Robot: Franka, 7 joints.
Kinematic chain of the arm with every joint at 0, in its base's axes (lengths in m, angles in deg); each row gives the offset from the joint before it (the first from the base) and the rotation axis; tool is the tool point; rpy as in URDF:
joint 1: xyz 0 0 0.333 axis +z
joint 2: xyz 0 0 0 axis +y
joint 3: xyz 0 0 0.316 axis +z
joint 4: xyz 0.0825 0 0 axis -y
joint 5: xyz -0.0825 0 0.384 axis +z
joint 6: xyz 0 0 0 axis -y
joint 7: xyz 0.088 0 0 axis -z
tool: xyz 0 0 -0.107 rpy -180 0 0
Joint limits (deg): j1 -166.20..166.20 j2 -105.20..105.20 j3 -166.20..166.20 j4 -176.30..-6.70 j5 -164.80..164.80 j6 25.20..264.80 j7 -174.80..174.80
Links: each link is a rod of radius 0.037 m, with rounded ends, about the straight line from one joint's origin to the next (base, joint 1, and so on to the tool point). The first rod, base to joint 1, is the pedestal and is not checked.
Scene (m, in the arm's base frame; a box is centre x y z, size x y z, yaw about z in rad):
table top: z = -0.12
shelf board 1: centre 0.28 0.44 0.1 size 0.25 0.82 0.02 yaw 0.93
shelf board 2: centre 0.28 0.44 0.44 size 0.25 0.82 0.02 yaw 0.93
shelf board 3: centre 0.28 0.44 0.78 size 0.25 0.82 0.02 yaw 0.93
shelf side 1: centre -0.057 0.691 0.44 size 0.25 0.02 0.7 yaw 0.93
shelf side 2: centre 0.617 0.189 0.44 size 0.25 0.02 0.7 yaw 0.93
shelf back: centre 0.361 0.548 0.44 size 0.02 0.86 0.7 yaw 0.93
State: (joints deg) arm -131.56 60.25 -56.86 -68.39 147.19 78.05 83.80
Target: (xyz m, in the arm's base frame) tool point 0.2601 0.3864 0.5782
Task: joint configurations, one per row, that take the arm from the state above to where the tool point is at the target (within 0.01 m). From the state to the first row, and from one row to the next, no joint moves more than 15 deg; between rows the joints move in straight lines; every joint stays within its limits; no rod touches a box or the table.
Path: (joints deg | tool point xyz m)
1: -117.52 48.20 -48.31 -77.43 141.04 72.18 83.80 | -0.5790 -0.4725 0.4487
2: -103.49 36.15 -39.75 -86.47 134.88 66.31 83.80 | -0.3896 -0.5855 0.4925
3: -89.45 24.10 -31.20 -95.51 128.73 60.43 83.80 | -0.1642 -0.6271 0.5395
4: -75.41 12.06 -22.65 -104.55 122.58 54.56 83.80 | 0.0614 -0.5780 0.5875
5: -61.38 0.01 -14.10 -113.58 116.42 48.69 83.80 | 0.2424 -0.4413 0.6292
6: -47.34 -12.04 -5.54 -122.62 110.27 42.82 83.80 | 0.3411 -0.2466 0.6547
7: -33.30 -24.09 3.01 -131.66 104.12 36.94 83.80 | 0.3423 -0.0423 0.6560
8: -19.26 -36.14 11.56 -140.70 97.97 31.07 83.80 | 0.2605 0.1227 0.6296
9: -5.23 -48.19 20.11 -149.74 91.81 25.20 83.80 | 0.1334 0.2165 0.5782
10: -9.39 -34.10 31.76 -140.59 97.51 30.45 83.80 | 0.1875 0.2791 0.5715
11: -13.55 -20.01 43.41 -131.43 103.21 35.69 83.80 | 0.2289 0.3381 0.5664
12: -17.71 -5.92 55.06 -122.28 108.91 40.94 83.80 | 0.2601 0.3864 0.5782

